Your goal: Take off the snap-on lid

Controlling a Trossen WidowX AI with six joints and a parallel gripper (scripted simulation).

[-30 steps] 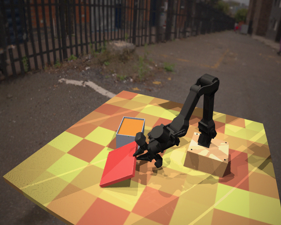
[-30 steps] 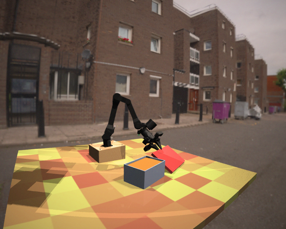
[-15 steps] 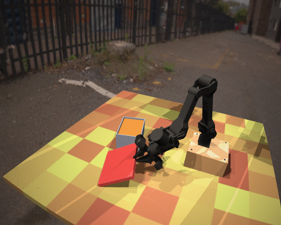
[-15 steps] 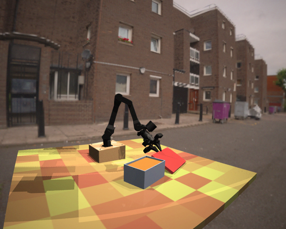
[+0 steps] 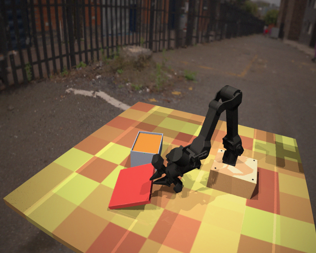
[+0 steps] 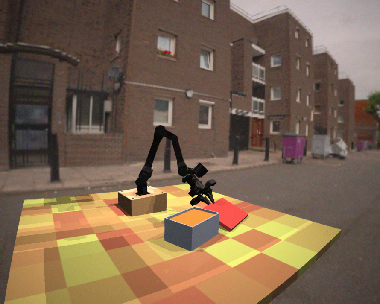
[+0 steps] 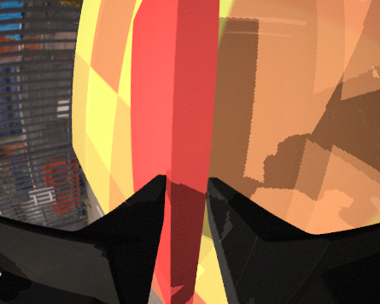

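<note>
Now: the red lid 70 mm ahead of my gripper tip, 30 mm to the left of it and 30 mm below it. Round my gripper tip: grey-blue storage box 140 mm ahead, 230 mm to the right, 20 mm below.
</note>
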